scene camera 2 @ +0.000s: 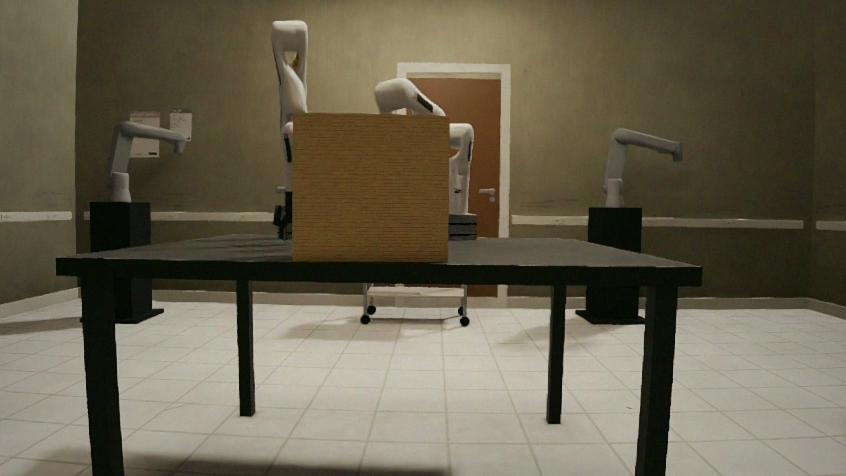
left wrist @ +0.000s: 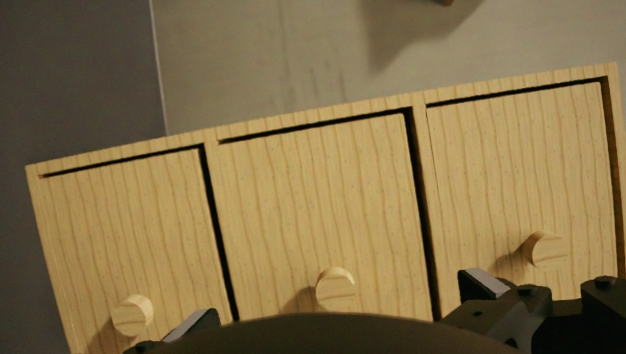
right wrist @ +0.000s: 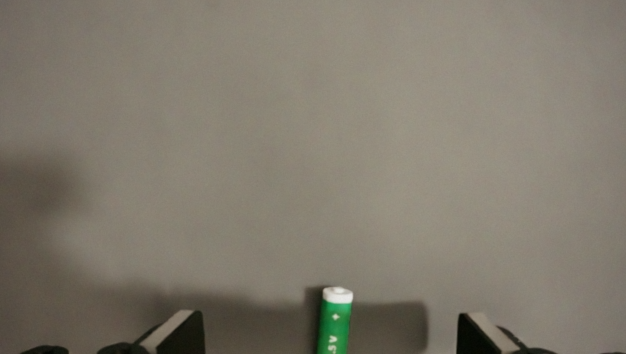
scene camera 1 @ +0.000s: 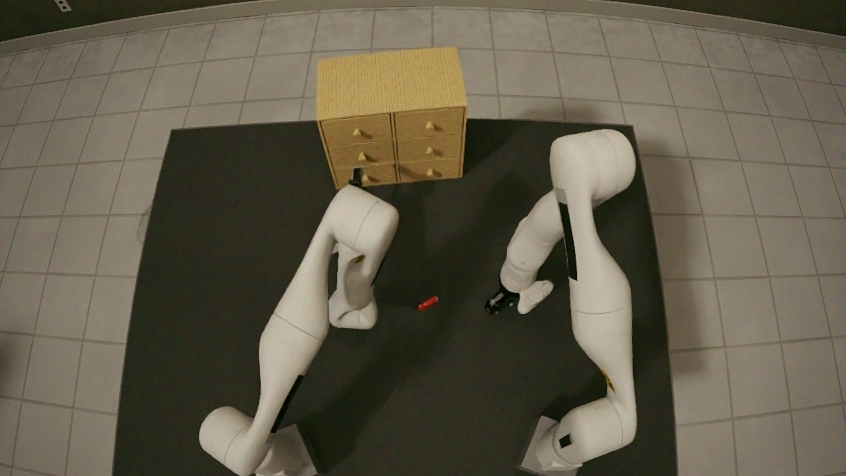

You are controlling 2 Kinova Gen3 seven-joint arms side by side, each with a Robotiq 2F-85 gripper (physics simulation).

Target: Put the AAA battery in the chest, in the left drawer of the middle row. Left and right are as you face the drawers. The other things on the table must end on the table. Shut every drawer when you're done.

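Places are measured from the left arm's base along level axes (x right, y ahead, z up), in metres.
Where they show: left gripper, between the fingertips: (scene camera 1: 359, 177); right gripper, between the fingertips: (right wrist: 329, 342) (scene camera 1: 508, 298); left arm's base, origin of its link: (scene camera 2: 455, 213) (scene camera 1: 281, 458); right arm's base, origin of its link: (scene camera 1: 557, 449).
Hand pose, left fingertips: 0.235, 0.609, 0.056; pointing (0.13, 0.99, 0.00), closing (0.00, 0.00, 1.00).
Each offset is from my left fingertips to the top centre of the thing, as dx, dy, dz. "spot": to the spot under its first point. Level surfaces: height alone.
The slim green battery with a white end {spot: +0.309, -0.293, -0.144} (right wrist: 336, 320) lies on the table between the right gripper's fingertips in the right wrist view; in scene camera 1 it is hidden. My right gripper (scene camera 1: 492, 306) (right wrist: 331, 327) is open, low over it. The wooden chest {+0.091, +0.152, +0.154} (scene camera 1: 390, 82) (scene camera 2: 369, 186) (left wrist: 419, 102) has three rows of two drawers, all shut. My left gripper (scene camera 1: 356, 175) (left wrist: 340, 318) is open in front of the left column. In the left wrist view its fingers stand on either side of the round knob {spot: +0.007, +0.046, -0.002} (left wrist: 336, 288) of the middle-row left drawer {spot: -0.031, +0.066, -0.003} (left wrist: 320, 200) (scene camera 1: 381, 155), without gripping it.
A red cylinder {+0.120, -0.269, -0.140} (scene camera 1: 427, 303) lies on the dark table {dz -0.154} (scene camera 1: 236, 177) between the two arms, to the left of the right gripper. The chest stands at the table's back edge. The knobs of the bottom drawer {+0.011, +0.144, -0.059} (left wrist: 132, 315) and top drawer {+0.011, +0.143, +0.143} (left wrist: 545, 249) flank the left gripper's fingers.
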